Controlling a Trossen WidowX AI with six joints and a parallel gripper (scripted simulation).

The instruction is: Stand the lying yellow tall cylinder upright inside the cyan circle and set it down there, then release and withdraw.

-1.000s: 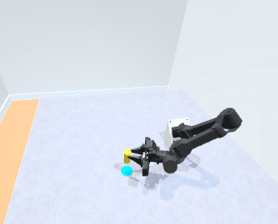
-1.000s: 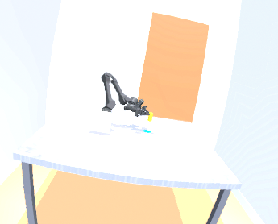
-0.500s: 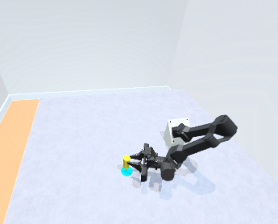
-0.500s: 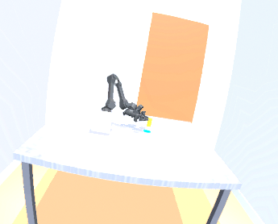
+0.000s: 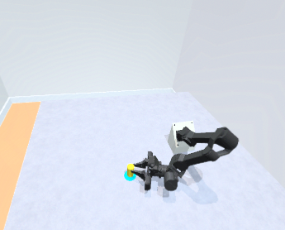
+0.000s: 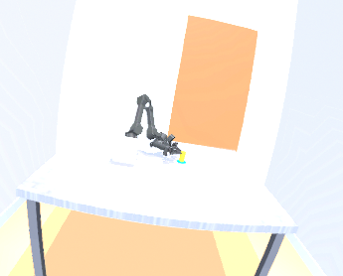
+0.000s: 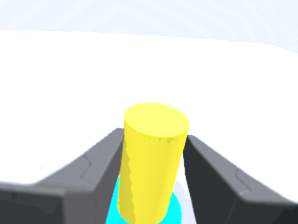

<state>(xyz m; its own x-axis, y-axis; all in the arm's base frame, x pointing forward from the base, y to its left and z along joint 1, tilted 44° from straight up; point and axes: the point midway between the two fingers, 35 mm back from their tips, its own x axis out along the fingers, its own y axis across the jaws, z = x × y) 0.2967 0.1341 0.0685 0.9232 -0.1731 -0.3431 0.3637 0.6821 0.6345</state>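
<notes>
My gripper tip is now 60 mm above the cyan circle. The rest, counted from my gripper tip: yellow cylinder: 20 mm below.
</notes>
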